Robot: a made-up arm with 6 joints.
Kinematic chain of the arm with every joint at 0, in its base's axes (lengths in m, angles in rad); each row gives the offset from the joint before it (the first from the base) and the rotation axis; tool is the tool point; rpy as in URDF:
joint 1: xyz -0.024 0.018 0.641 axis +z
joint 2: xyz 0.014 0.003 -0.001 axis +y
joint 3: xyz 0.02 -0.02 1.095 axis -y
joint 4: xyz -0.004 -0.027 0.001 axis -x
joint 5: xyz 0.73 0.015 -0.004 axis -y
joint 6: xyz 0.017 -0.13 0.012 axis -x
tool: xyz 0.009 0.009 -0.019 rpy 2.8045 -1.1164 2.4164
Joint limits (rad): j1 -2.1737..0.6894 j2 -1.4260..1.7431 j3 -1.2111..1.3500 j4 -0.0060..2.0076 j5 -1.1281..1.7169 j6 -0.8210..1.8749
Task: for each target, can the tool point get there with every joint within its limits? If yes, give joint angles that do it. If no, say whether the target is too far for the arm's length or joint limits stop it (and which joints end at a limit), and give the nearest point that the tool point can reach.
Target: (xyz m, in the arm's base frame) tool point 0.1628 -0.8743 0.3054
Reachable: yes | joints -1.1926 1.1834 -0.5627 0.1520 -0.6131 0.1671
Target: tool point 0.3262 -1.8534 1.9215
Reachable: no: too far | nearest point 0.2620 -1.5104 1.6849 | short by 0.422 m
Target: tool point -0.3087 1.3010 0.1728
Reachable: no: joint limits stop it (at a limit: joint 2, joint 3, joint 5, joint 6) | nearest point -0.4102 1.7583 0.9436 | short by 0.902 m
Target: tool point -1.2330 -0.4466 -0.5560
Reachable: no: joint limits stop it (at a limit: joint 1, joint 2, joint 6) | nearest point -0.7809 -0.7640 -0.3206 | short by 0.600 m
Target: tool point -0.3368 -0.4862 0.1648
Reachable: yes | joints -1.8986 1.4977 -0.9352 0.7422 -0.1743 0.0658
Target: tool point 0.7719 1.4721 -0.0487
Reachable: no: joint limits stop it (at a limit: joint 1, joint 4, joint 6) | nearest point 1.1414 1.0238 -0.0487 | short by 0.581 m
